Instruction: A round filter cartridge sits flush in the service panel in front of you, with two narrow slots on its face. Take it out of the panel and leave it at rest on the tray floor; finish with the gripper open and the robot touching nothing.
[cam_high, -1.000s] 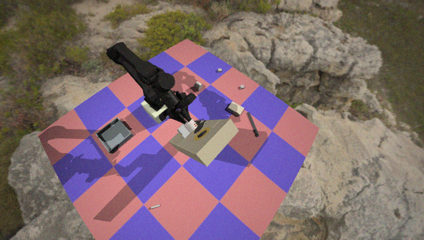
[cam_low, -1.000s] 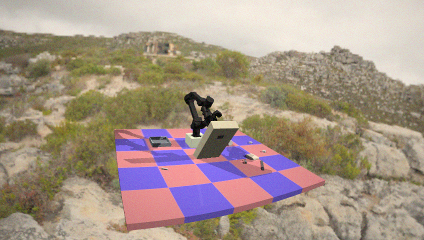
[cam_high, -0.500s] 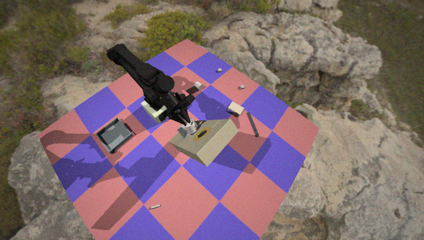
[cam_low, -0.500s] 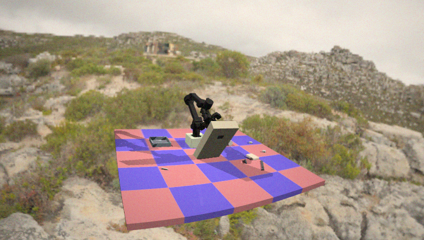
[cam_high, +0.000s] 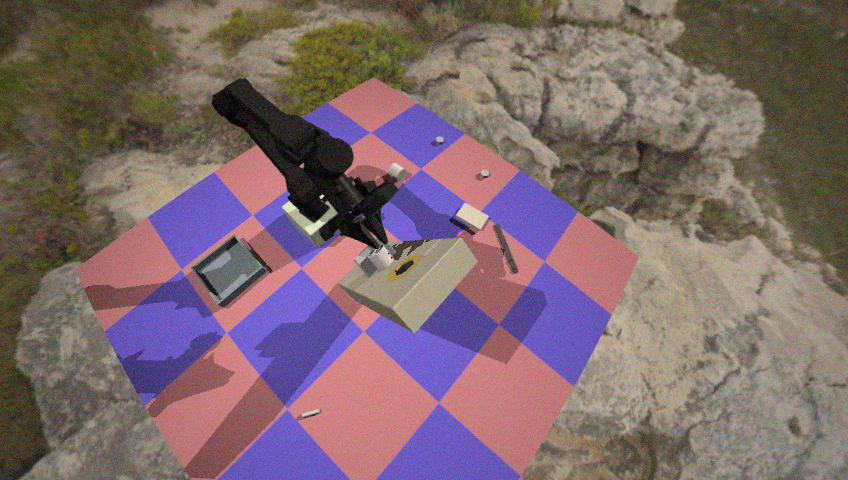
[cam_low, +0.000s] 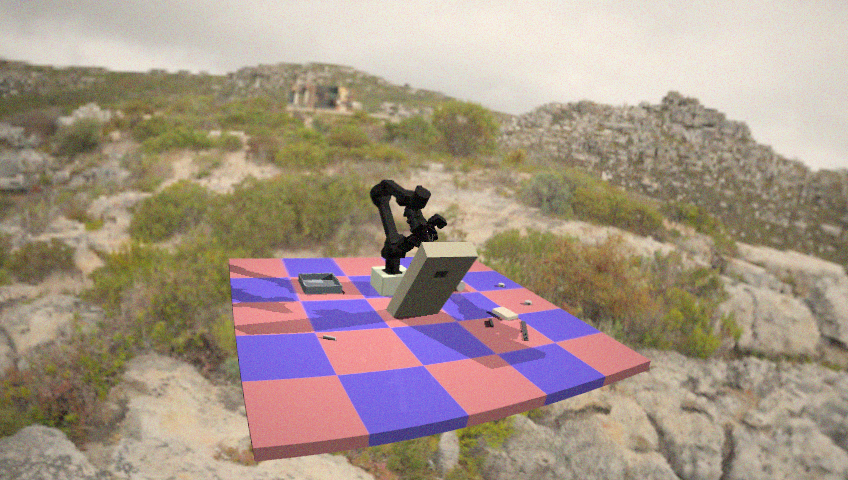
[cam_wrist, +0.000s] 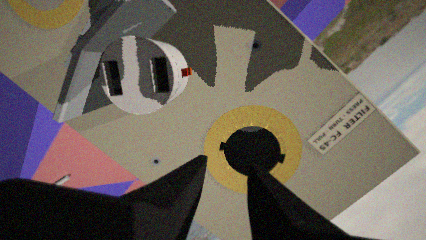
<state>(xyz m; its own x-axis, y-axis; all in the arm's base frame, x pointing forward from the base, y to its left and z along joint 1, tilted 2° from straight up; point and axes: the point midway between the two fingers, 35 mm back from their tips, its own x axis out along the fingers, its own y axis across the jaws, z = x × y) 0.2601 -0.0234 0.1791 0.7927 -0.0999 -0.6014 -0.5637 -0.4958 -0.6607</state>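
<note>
My gripper tip is now 10 mm past the round grey filter cartridge and 80 mm above it. From my gripper tip the other things lie so: grey flap 20 mm behind, 110 mm below; then beige block 80 mm ahead, 340 mm to the left, 240 mm below; then beige service panel 30 mm ahead, 10 mm to the right, 90 mm below.
</note>
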